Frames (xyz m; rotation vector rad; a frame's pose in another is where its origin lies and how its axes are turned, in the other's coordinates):
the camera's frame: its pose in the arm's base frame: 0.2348 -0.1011 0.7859 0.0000 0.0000 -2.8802
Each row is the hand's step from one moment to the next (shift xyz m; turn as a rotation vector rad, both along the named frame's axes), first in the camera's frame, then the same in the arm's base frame.
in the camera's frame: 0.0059 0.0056 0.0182 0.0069 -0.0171 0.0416
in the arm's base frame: -0.0043 -0.0069 0.0182 -0.0111 0.0147 0.0416
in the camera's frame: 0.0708 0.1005 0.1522 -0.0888 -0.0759 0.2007
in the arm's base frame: -0.0424 -0.1154 0.1522 0.0662 0.0963 0.2007
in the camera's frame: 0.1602 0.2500 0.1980 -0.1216 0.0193 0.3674
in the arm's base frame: -0.0902 -0.2829 0.1980 0.1225 0.0128 0.3674
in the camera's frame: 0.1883 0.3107 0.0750 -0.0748 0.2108 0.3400
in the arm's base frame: -0.1016 -0.3488 0.0750 0.1267 -0.1843 0.3400
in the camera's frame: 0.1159 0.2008 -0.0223 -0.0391 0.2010 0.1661
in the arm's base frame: -0.0601 -0.2239 -0.0223 0.0897 -0.1841 0.1661
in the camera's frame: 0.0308 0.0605 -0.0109 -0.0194 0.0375 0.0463
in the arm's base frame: -0.0141 -0.0664 -0.0109 0.0284 -0.0312 0.0463
